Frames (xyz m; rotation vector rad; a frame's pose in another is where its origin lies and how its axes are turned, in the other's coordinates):
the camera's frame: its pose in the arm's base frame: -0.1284 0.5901 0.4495 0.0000 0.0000 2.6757
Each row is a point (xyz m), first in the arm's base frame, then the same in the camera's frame.
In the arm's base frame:
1: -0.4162 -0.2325 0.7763
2: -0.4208 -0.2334 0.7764
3: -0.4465 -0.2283 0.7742
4: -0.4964 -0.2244 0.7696
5: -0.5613 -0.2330 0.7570
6: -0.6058 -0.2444 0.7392
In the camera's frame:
1: -0.1124 0.8642 0.3268
2: -0.1087 0.8671 0.3269
3: -0.0834 0.8741 0.3247
4: -0.0371 0.8930 0.3201
5: 0.0170 0.9298 0.3075
6: 0.0516 0.9600 0.2897

